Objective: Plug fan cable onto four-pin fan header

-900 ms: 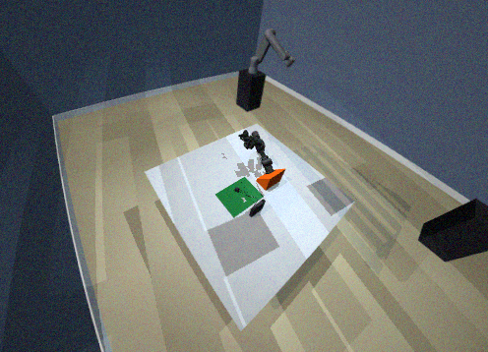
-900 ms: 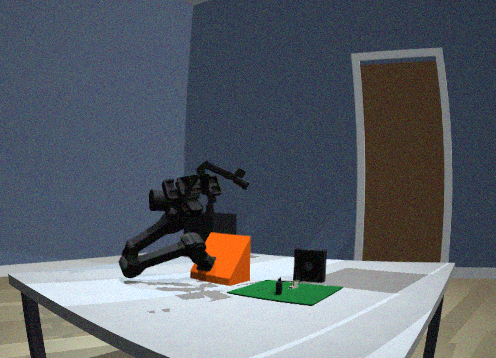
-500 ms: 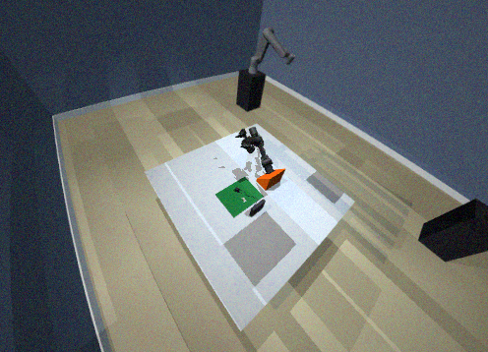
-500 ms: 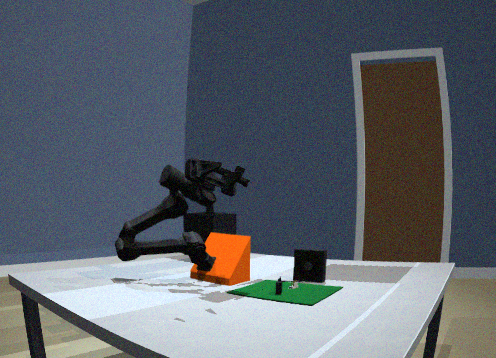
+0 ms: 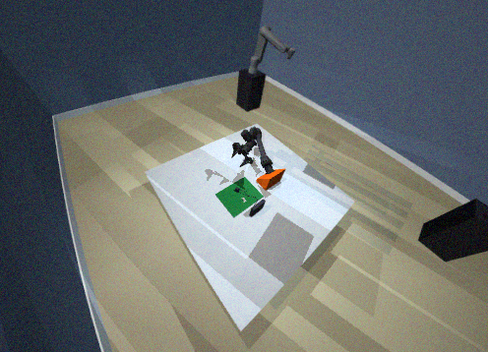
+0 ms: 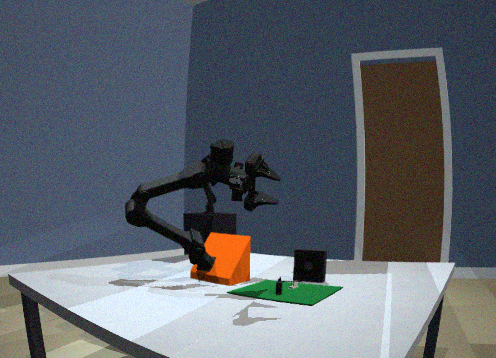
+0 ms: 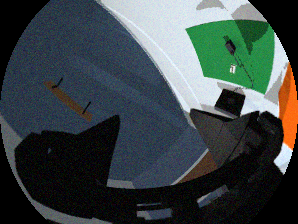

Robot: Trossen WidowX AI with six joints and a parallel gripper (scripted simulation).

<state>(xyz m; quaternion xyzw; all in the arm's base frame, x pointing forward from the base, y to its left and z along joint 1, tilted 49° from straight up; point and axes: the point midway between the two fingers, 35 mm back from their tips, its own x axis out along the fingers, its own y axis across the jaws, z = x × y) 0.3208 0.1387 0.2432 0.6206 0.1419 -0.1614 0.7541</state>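
Now: gripper tip 1 cm past the dark plug, 4 cm to the right of it and 31 cm above it. The rest, counted from my gripper tip: green board 1 cm behind, 8 cm to the left, 34 cm below; black fan 2 cm behind, 26 cm to the left, 27 cm below.
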